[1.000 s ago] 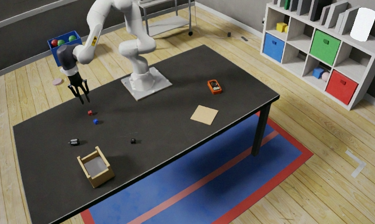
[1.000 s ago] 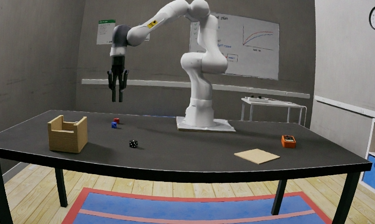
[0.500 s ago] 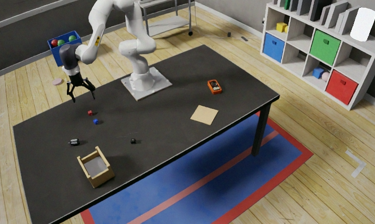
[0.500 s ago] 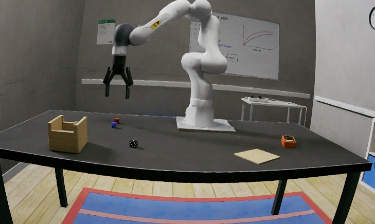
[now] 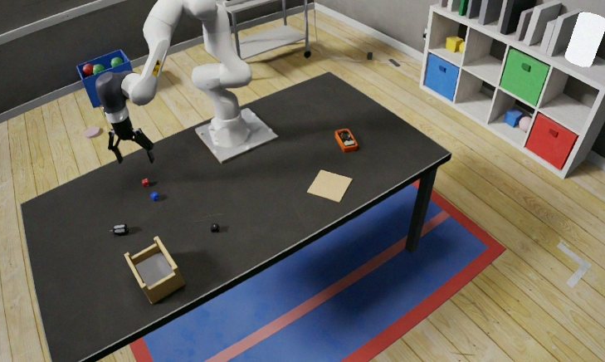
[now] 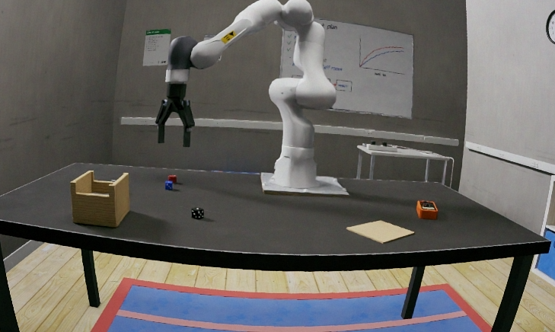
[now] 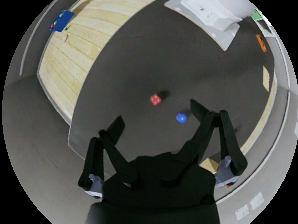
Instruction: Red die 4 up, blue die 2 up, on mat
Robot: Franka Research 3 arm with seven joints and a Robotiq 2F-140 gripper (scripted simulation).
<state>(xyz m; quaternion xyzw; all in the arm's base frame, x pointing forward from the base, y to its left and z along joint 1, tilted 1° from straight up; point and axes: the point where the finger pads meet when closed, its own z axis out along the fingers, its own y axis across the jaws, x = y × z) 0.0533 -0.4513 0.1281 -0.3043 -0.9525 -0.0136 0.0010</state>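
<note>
Right now the red die is 140 mm below my hand. From my hand the other things lie so: dark object (200 mm ahead, 180 mm to the right, 130 mm below); black die (400 mm ahead, 160 mm to the left, 140 mm below); blue die (140 mm below, 110 mm ahead, 10 mm to the left).
</note>
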